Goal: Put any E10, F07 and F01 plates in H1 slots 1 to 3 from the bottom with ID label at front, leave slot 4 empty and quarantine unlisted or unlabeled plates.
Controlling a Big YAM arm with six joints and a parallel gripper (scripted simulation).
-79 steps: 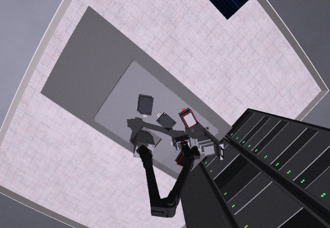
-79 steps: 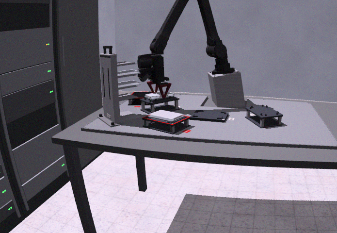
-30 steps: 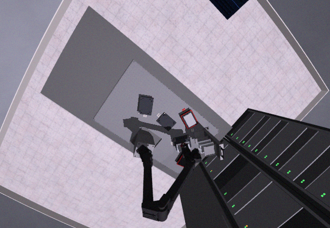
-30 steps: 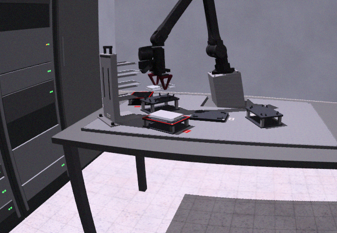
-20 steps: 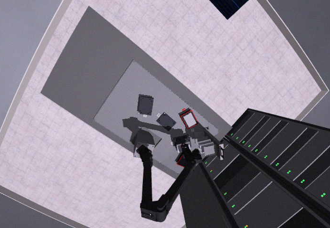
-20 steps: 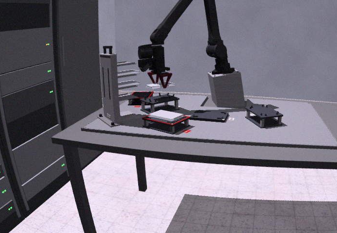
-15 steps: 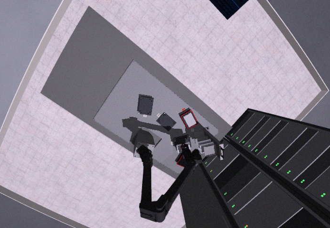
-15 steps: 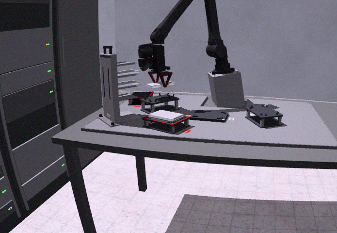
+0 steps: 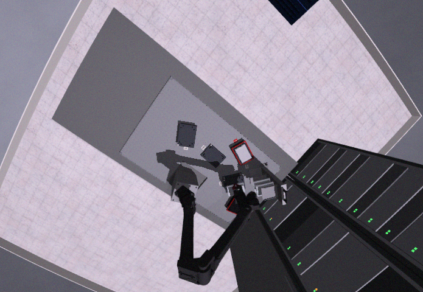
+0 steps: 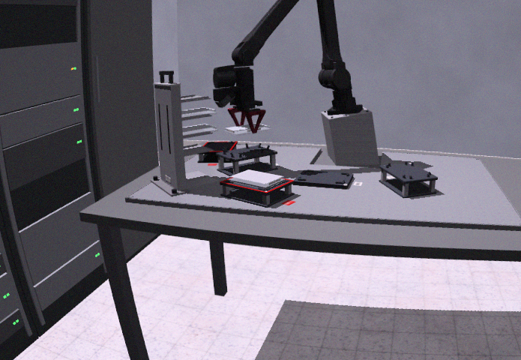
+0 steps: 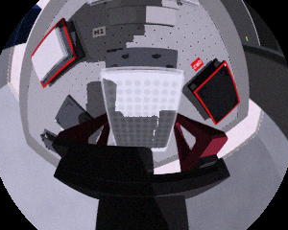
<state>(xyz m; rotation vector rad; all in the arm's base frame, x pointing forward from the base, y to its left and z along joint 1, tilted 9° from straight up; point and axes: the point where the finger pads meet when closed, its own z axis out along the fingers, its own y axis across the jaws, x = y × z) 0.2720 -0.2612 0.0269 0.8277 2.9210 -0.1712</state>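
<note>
Now: the N6 tag 38 cm to the left of my hand, 14 cm below it and 3 cm ahead of it. Round my hand: red-edged nest (18 cm to the right, 12 cm behind, 10 cm below); then plate hotel H1 (23 cm ahead, 14 cm to the right, 2 cm above).
</note>
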